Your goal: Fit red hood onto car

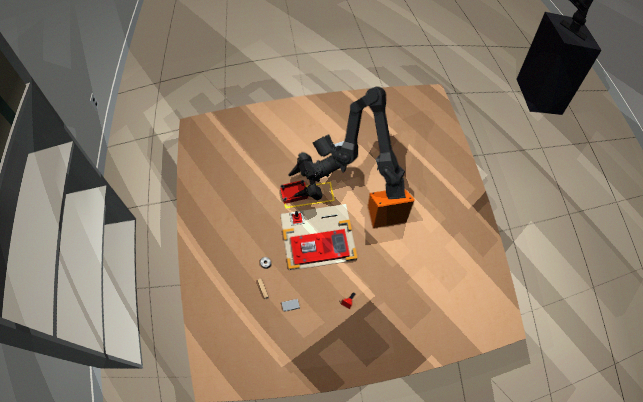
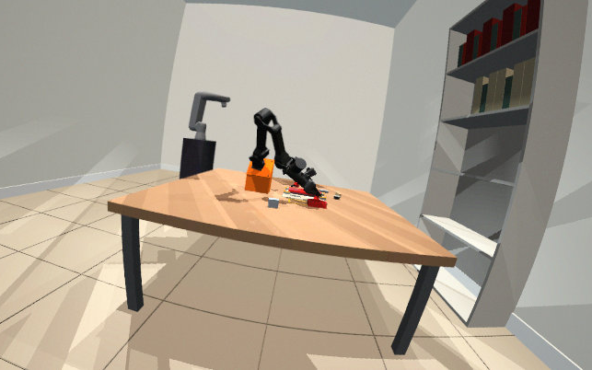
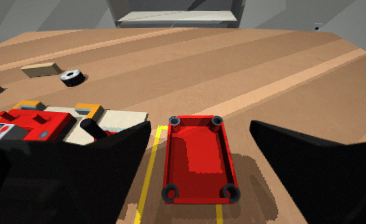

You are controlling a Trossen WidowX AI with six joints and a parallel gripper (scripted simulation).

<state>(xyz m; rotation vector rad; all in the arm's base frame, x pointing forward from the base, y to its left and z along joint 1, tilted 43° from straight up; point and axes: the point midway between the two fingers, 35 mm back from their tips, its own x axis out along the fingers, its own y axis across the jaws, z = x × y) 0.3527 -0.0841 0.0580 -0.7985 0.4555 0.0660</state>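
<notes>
The red hood lies 1 cm behind my gripper tip and 5 cm below it. From my gripper tip the other things lie so: wooden dowel 10 cm ahead, 39 cm to the left, 5 cm below.
</notes>
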